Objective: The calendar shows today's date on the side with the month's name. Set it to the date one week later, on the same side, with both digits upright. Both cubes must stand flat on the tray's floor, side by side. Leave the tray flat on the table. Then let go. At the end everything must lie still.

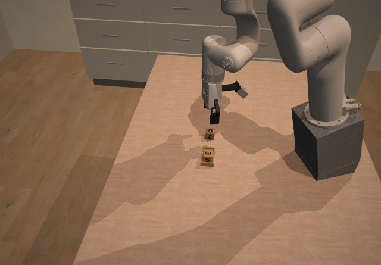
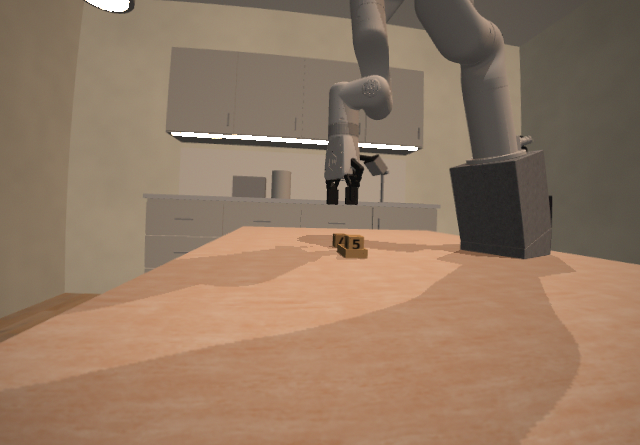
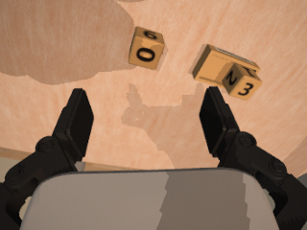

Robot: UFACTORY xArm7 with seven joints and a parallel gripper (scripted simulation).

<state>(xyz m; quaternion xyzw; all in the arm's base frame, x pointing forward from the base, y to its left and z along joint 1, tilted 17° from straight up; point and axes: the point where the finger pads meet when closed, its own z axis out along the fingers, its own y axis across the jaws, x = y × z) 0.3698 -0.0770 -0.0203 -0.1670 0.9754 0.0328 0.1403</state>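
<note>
The wooden cube is 10 cm below my hand.
</note>
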